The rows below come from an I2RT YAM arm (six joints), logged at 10 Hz.
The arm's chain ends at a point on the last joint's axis. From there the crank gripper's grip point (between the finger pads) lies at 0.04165 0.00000 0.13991 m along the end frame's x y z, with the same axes.
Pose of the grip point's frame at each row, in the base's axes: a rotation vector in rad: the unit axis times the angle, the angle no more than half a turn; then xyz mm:
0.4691 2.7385 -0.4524 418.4 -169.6 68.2
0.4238 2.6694 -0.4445 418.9 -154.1 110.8
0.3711 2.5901 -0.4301 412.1 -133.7 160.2
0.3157 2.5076 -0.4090 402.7 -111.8 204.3
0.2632 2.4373 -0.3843 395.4 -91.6 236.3
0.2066 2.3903 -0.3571 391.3 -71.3 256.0
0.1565 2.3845 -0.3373 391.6 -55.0 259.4
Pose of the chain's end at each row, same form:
0.4691 2.7385 -0.4524 419.2 -130.5 208.8
0.4238 2.6694 -0.4445 408.6 -112.5 250.4
0.3711 2.5901 -0.4301 389.0 -90.3 297.6
0.3157 2.5076 -0.4090 366.2 -67.7 338.6
0.2632 2.4373 -0.3843 347.3 -48.2 367.1
0.2066 2.3903 -0.3571 334.8 -30.0 384.1
0.1565 2.3845 -0.3373 332.6 -16.0 387.1

